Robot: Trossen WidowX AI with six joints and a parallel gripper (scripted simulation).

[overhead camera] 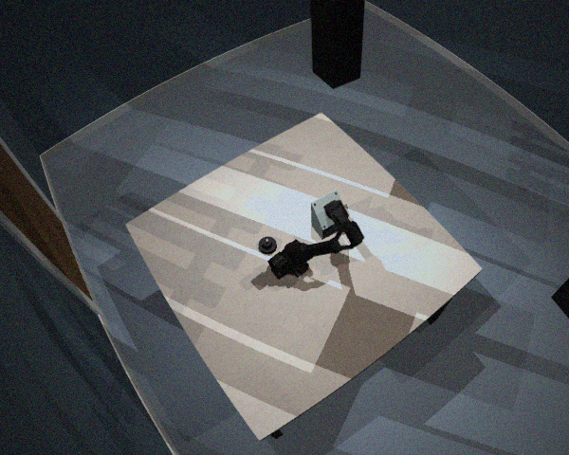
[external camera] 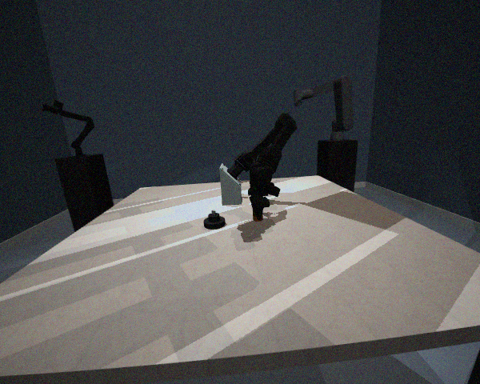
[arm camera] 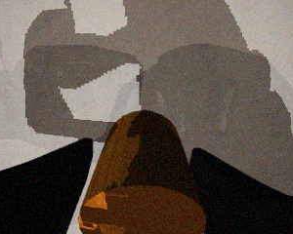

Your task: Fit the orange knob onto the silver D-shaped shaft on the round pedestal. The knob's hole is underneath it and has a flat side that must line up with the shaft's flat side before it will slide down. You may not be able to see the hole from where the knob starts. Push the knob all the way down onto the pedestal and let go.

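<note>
The orange knob is 30 mm above my gripper tip. Round my gripper tip: round pedestal 180 mm to the right, 30 mm ahead, 20 mm above.
</note>
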